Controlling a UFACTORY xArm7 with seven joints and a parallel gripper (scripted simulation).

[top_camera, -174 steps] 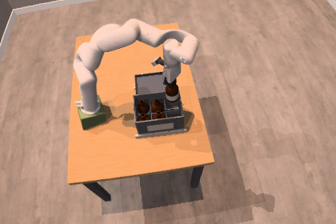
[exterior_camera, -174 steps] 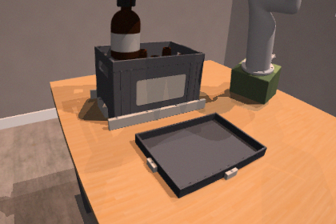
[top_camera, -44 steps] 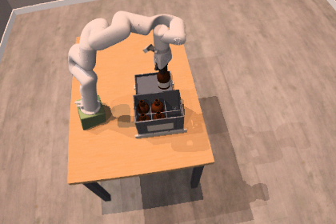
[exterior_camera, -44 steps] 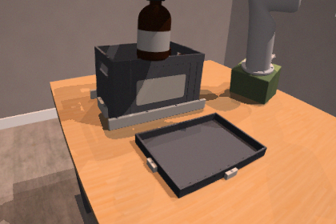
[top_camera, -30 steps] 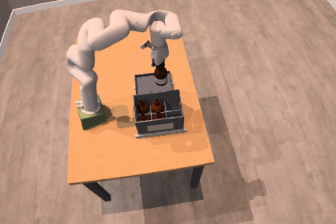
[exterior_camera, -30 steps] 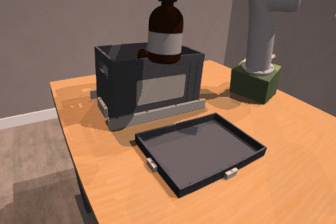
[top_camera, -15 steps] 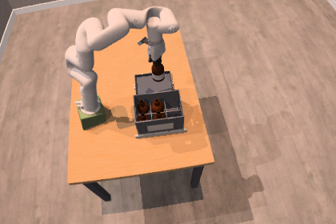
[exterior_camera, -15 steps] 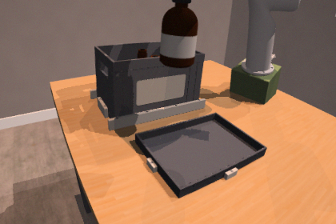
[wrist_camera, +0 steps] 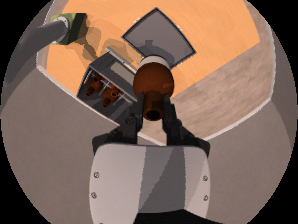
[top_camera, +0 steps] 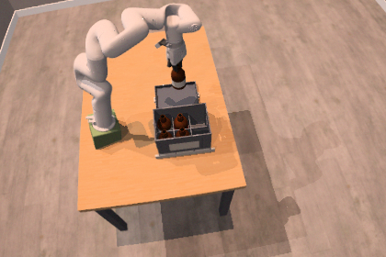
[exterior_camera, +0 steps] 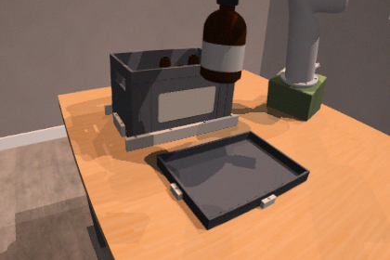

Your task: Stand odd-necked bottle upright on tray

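Now: the glass bottle 7 cm below my hand. Also, from my hand: crate (25 cm below, 22 cm to the right, 2 cm behind); then dark tray (32 cm below, 5 cm to the left, 2 cm behind).
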